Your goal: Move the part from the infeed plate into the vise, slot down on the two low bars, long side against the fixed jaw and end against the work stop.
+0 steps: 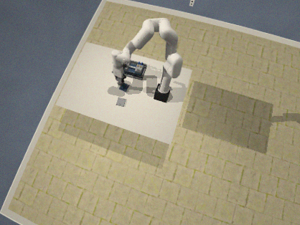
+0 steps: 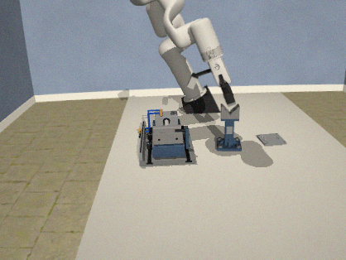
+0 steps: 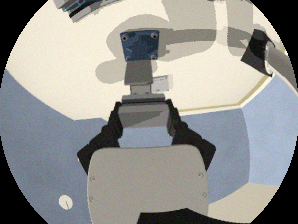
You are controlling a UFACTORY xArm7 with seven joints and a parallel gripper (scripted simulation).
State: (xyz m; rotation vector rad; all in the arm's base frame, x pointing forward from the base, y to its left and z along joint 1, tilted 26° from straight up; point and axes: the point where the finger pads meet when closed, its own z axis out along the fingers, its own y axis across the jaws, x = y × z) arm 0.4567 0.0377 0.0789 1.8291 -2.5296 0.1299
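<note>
Right now the part is 1 cm below my hand. Also, from my hand: V-block post: 14 cm below, 1 cm ahead; then air cylinder: 20 cm to the right, 15 cm behind, 12 cm below; then infeed plate: 19 cm below, 18 cm to the left, 1 cm ahead.
</note>
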